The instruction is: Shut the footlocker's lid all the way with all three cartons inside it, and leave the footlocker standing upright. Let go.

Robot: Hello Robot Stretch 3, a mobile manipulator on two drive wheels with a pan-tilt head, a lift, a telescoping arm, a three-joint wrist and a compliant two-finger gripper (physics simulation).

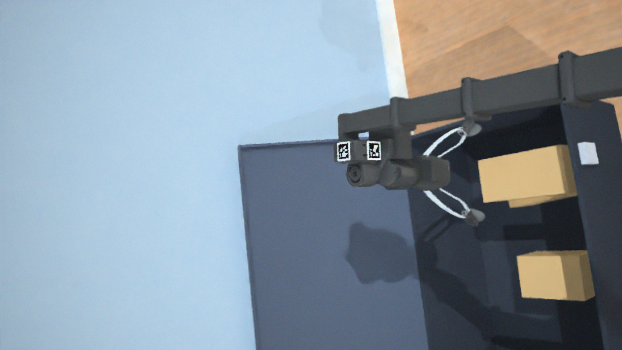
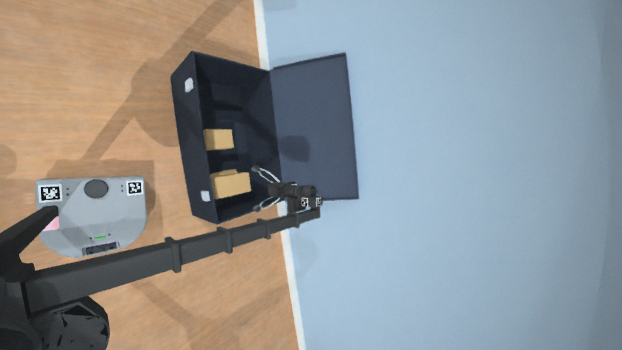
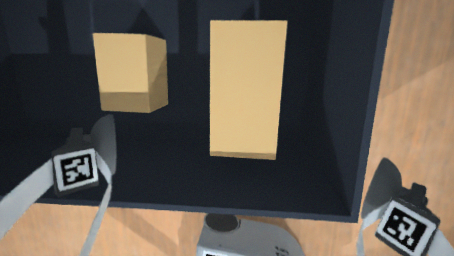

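The dark blue footlocker (image 1: 605,200) (image 2: 191,130) (image 3: 345,125) stands upright. Its lid (image 1: 300,225) (image 2: 320,100) is wide open, tipped back at the wall. Inside, a large carton (image 1: 522,175) (image 2: 231,185) (image 3: 247,85) is near one end; a thin part of another carton (image 1: 540,201) (image 2: 227,172) shows beside it, mostly hidden. A separate carton (image 1: 542,275) (image 2: 219,139) (image 3: 122,65) is by the front wall. My gripper (image 1: 474,172) (image 2: 256,188) (image 3: 239,155) is open and empty, over the hinge side, fingers toward the front. Its height above the rim is unclear.
The light blue wall (image 1: 125,175) (image 2: 475,175) rises behind the lid, with a white baseboard (image 2: 295,300). My grey base (image 2: 95,220) (image 3: 245,240) is on the wooden floor (image 2: 100,40) before the footlocker. My arm (image 2: 200,247) (image 1: 530,82) reaches past the footlocker's end.
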